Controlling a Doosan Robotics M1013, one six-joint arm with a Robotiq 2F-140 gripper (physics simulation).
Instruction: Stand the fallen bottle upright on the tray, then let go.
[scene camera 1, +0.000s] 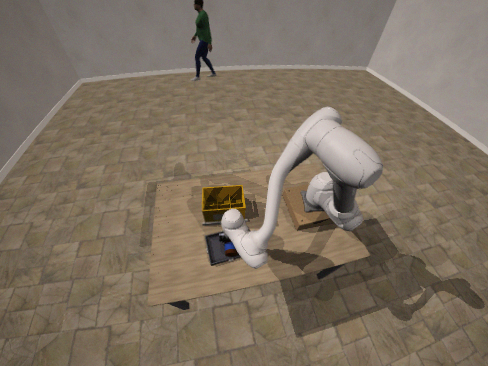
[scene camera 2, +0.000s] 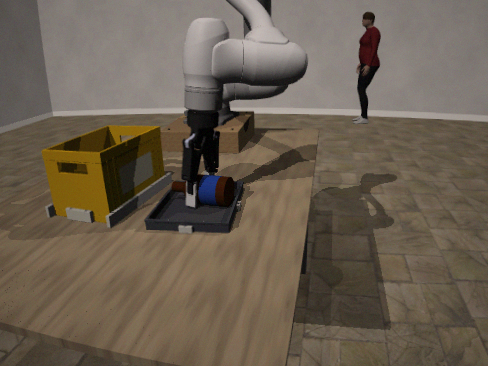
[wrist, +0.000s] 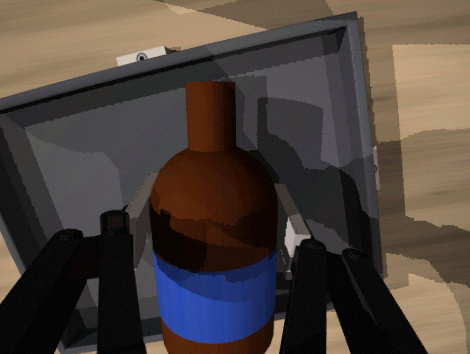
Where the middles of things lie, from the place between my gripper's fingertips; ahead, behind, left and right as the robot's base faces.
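There's the brown bottle (wrist: 213, 207), and I see it 30 mm above my hand.
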